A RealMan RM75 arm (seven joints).
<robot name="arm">
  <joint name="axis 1" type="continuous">
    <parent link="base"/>
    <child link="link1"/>
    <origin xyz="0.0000 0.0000 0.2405" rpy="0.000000 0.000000 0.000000"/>
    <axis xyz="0 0 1"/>
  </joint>
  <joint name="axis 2" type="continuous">
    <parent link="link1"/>
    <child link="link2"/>
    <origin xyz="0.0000 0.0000 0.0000" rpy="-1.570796 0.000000 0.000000"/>
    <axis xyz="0 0 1"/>
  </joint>
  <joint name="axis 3" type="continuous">
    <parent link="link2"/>
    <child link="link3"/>
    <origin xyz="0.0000 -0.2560 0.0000" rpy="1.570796 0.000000 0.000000"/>
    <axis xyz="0 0 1"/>
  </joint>
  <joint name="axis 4" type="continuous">
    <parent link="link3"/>
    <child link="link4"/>
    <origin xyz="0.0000 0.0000 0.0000" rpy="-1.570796 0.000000 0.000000"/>
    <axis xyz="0 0 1"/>
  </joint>
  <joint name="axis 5" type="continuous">
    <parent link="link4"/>
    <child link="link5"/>
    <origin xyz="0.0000 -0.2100 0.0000" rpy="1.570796 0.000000 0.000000"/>
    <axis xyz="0 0 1"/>
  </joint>
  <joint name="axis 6" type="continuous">
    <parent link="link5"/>
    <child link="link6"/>
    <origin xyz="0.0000 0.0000 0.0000" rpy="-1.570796 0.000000 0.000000"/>
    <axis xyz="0 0 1"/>
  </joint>
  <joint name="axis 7" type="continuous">
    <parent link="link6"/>
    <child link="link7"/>
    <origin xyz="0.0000 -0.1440 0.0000" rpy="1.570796 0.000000 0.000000"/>
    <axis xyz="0 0 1"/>
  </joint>
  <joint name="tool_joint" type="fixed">
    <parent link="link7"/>
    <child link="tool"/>
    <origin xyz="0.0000 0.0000 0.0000" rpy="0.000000 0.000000 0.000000"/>
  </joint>
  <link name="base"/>
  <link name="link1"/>
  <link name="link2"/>
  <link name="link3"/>
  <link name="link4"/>
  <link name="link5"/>
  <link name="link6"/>
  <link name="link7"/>
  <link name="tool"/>
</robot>
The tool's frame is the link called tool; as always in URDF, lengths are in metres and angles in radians. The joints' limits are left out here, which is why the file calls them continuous.
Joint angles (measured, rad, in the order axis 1, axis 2, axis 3, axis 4, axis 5, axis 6, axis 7), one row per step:
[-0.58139, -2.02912, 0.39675, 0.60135, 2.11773, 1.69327, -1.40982]
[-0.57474, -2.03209, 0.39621, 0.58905, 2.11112, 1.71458, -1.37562]
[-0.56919, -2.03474, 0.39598, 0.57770, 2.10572, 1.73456, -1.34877]
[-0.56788, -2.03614, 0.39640, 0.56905, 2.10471, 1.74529, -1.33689]
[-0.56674, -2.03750, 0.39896, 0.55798, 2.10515, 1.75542, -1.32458]
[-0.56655, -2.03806, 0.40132, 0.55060, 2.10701, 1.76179, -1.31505]
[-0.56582, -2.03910, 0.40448, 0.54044, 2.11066, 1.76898, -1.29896]
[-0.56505, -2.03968, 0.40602, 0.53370, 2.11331, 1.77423, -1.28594]
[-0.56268, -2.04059, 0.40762, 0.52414, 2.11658, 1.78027, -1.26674]
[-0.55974, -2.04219, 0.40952, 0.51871, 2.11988, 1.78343, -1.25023]
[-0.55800, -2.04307, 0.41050, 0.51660, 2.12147, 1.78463, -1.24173]
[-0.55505, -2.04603, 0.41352, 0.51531, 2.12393, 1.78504, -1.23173]
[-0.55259, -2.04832, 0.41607, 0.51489, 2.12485, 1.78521, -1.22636]
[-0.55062, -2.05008, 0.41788, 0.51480, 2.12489, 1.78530, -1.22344]
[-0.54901, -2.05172, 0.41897, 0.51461, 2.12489, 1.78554, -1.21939]
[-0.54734, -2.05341, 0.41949, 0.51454, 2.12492, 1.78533, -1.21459]
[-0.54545, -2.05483, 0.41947, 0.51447, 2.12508, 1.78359, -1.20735]
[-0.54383, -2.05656, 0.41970, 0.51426, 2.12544, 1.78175, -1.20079]
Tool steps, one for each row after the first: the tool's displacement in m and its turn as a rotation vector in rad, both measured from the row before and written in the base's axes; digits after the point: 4 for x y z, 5 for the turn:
[0.0007, -0.0051, -0.0028, -0.00093, -0.01321, -0.02953]
[0.0009, -0.0046, -0.0025, -0.00301, -0.01407, -0.02429]
[0.0009, -0.0024, -0.0020, -0.00595, -0.00888, -0.01192]
[0.0009, -0.0027, -0.0027, -0.00935, -0.00821, -0.01205]
[0.0006, -0.0017, -0.0019, -0.00663, -0.00326, -0.00957]
[0.0005, -0.0025, -0.0027, -0.00738, -0.00239, -0.01392]
[0.0002, -0.0018, -0.0017, -0.00349, -0.00128, -0.01081]
[-0.0002, -0.0026, -0.0023, -0.00291, -0.00173, -0.01350]
[-0.0005, -0.0022, -0.0020, -0.00069, 0.00126, -0.01068]
[-0.0003, -0.0011, -0.0009, 0.00038, 0.00118, -0.00527]
[-0.0004, -0.0017, -0.0019, -0.00109, 0.00238, -0.00597]
[-0.0003, -0.0012, -0.0013, -0.00116, 0.00103, -0.00284]
[-0.0002, -0.0009, -0.0009, -0.00079, 0.00009, -0.00116]
[-0.0001, -0.0007, -0.0008, 0.00034, -0.00001, -0.00212]
[-0.0002, -0.0007, -0.0007, 0.00146, 0.00025, -0.00215]
[-0.0005, -0.0005, -0.0006, 0.00411, 0.00192, -0.00266]
[-0.0003, -0.0005, -0.0008, 0.00319, 0.00169, -0.00241]

